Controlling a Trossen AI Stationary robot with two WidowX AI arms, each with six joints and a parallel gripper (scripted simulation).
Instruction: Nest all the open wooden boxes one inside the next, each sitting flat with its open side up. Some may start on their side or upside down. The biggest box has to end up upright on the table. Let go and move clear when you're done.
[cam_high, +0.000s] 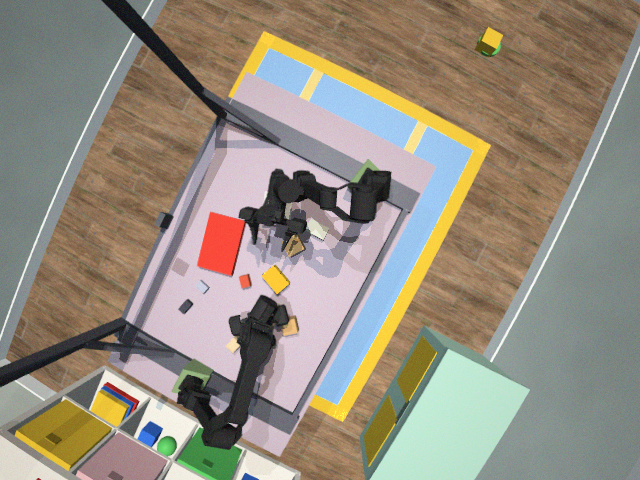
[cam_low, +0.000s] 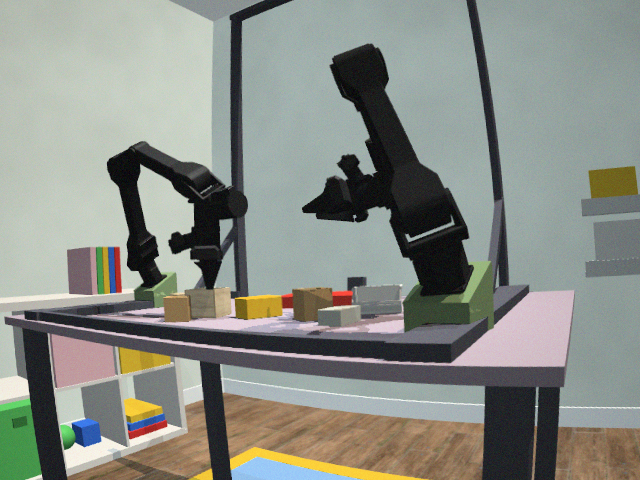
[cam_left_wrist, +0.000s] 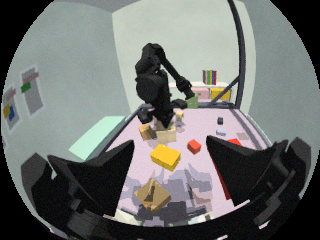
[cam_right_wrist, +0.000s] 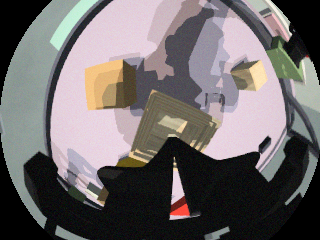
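My right gripper is now 90 mm short of the tan box, 60 mm above it and 20 mm to the right of it. Also, from my right hand: pale block: 340 mm to the left, 70 mm below, 50 mm behind; then flat red slab: 280 mm behind, 80 mm to the left, 70 mm below; then red cube: 130 mm behind, 70 mm below, 30 mm to the left.
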